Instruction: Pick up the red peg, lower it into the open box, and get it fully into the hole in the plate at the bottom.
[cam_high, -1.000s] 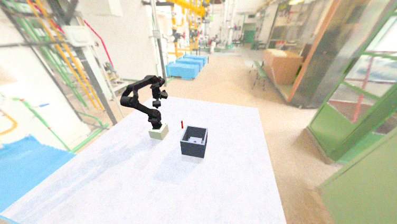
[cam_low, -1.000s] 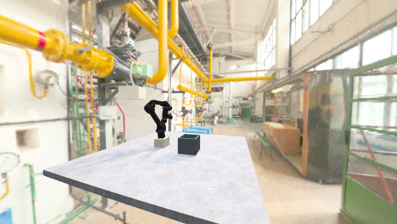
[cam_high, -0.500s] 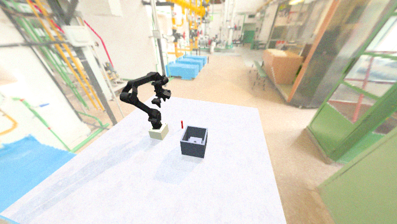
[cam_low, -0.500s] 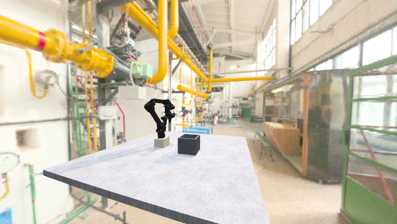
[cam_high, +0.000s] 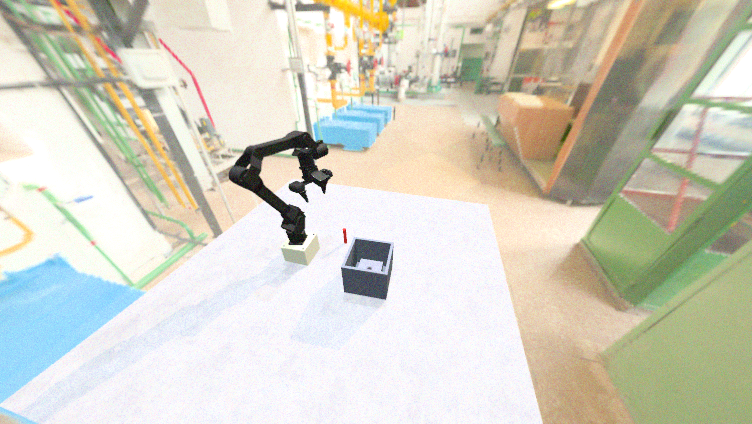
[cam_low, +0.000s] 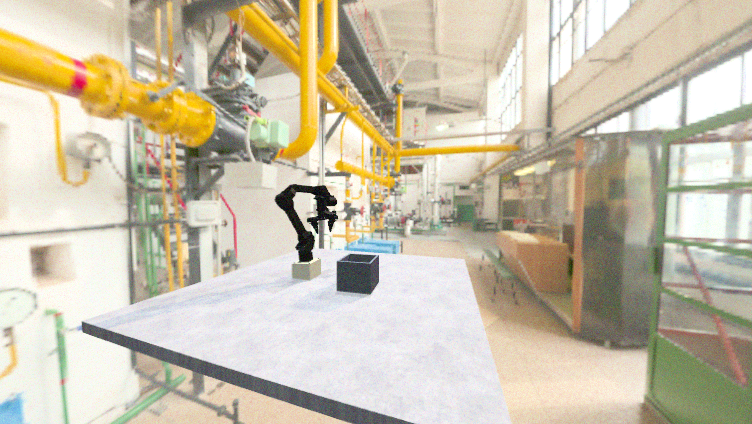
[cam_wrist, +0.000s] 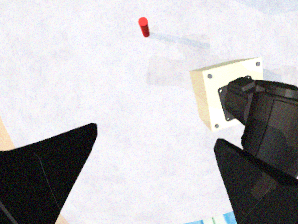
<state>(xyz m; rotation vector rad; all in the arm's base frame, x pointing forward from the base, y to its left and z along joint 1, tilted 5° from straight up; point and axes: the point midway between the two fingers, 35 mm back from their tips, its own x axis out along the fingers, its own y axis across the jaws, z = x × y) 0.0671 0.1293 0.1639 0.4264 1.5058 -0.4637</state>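
The red peg lies 18 cm below my gripper tip, 12 cm ahead of it and 3 cm to the right of it. The rest, counted from my gripper tip: plate 26 cm ahead, 23 cm to the right, 17 cm below.
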